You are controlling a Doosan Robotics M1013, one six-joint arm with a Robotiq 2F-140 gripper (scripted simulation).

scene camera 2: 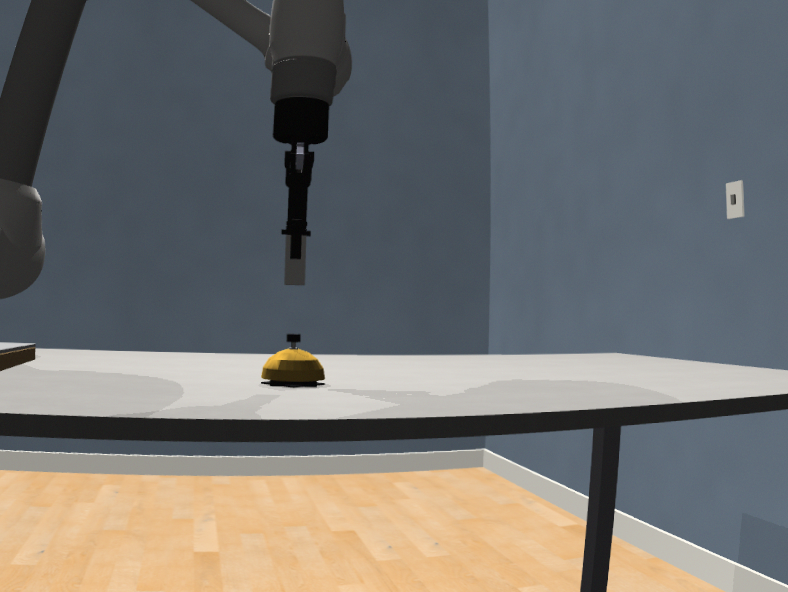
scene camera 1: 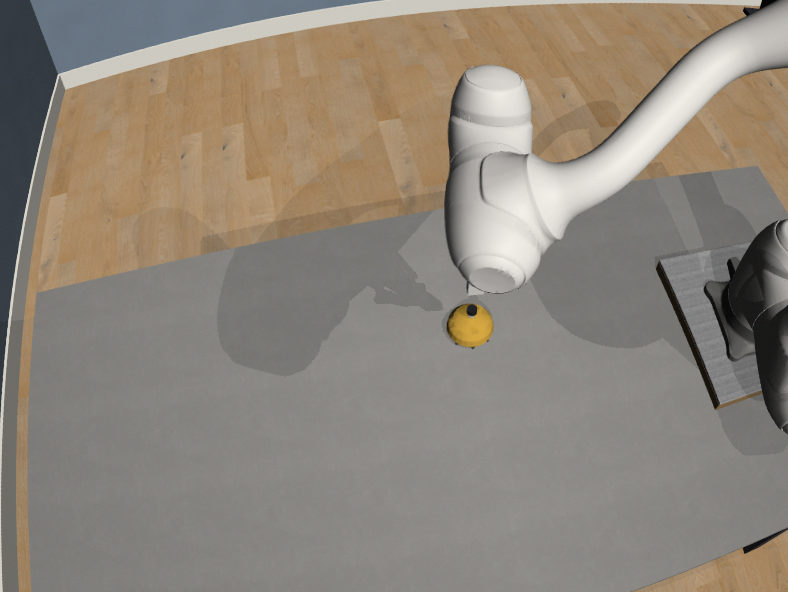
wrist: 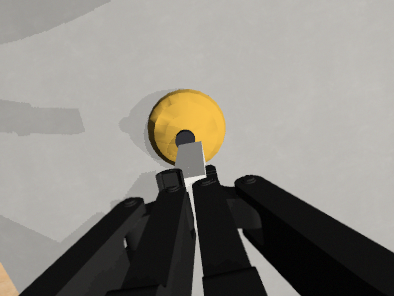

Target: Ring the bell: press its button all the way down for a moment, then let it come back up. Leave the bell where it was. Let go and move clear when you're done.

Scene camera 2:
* my gripper: 294, 285
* yellow dome bell: 302, 369
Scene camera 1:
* yellow dome bell: 470, 331
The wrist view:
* my gripper: 193, 161
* yellow dome bell: 193, 110
